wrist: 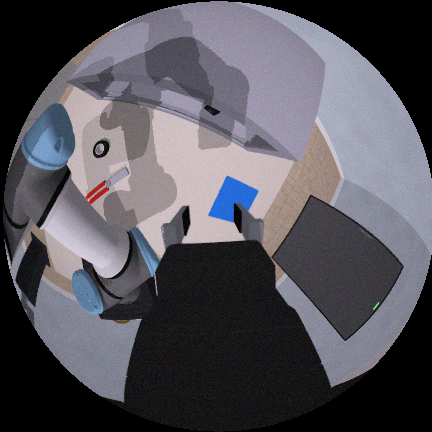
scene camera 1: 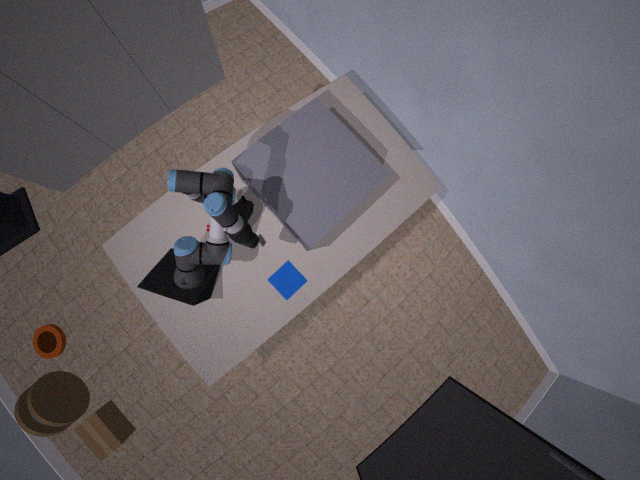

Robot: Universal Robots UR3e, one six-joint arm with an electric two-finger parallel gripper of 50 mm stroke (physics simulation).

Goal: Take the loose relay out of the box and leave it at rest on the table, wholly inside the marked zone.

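Pixels of known places: gripper, fingertip midpoint: (wrist: 211, 213) (scene camera 1: 257, 241); arm's base, link origin: (scene camera 1: 189, 277).
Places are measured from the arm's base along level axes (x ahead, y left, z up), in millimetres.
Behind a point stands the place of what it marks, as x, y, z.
The large grey box (scene camera 1: 323, 165) {755, 127, 85} (wrist: 285, 65) {680, 11, 85} stands on the table (scene camera 1: 232, 330) {8, -309, -118} (wrist: 185, 160) {384, -25, -118}, with a low opening along its front side facing the arm. In the wrist view a small black block (wrist: 211, 110) {522, 15, -67} shows in that opening; it may be the relay, but it is too small to tell. The relay cannot be made out in the scene view. The marked zone is a flat blue square (scene camera 1: 287, 280) {364, -235, -117} (wrist: 229, 195) {372, -204, -117} on the table in front of the box. My gripper (scene camera 1: 262, 240) {350, -34, 134} (wrist: 211, 213) {350, -34, 134} is open and empty, above the table between the box front and the arm's base. One finger overlaps the blue square in the wrist view.
Red-handled pliers (scene camera 1: 208, 227) {160, 190, -107} (wrist: 97, 191) {192, 166, -108} lie on the table, partly hidden by the arm in the scene view. A black ring-shaped thing (wrist: 95, 151) {289, 218, -101} lies near them. The arm's black base plate (scene camera 1: 155, 281) {-117, 51, 51} is at the table's left. A dark cabinet (scene camera 1: 465, 434) (wrist: 340, 260) stands off the table.
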